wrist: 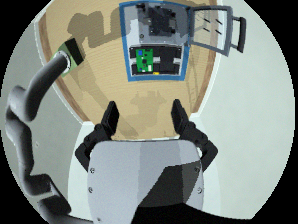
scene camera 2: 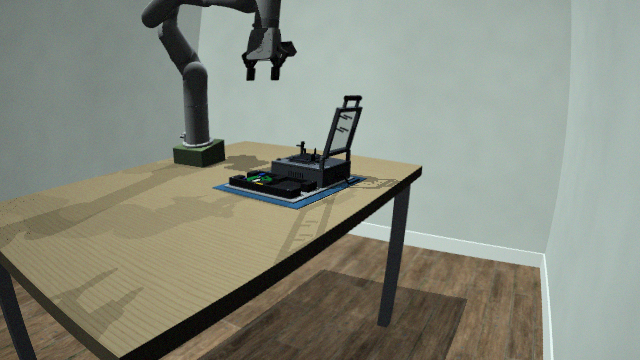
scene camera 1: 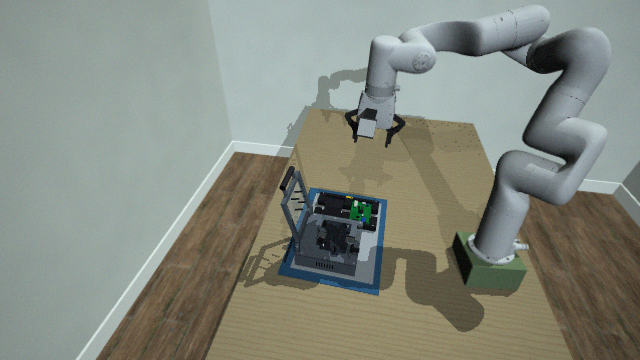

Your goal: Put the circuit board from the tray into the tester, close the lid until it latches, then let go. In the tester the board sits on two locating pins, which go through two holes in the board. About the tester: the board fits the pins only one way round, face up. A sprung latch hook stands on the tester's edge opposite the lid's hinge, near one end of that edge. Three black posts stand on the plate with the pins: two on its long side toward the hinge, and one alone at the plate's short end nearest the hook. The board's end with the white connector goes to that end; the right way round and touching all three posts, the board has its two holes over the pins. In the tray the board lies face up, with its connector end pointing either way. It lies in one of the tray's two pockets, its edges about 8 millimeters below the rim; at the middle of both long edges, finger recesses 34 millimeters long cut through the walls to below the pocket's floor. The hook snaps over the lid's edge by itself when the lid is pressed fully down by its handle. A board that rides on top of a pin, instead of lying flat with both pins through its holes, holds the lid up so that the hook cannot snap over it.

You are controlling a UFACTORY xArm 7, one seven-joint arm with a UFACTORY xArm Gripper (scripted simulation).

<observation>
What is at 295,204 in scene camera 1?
A lid.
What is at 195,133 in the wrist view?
My gripper.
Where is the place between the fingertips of my gripper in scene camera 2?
At 262,80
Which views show my gripper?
The wrist view, scene camera 2 and scene camera 1: all of them.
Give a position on a lid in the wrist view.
At 217,35
</observation>
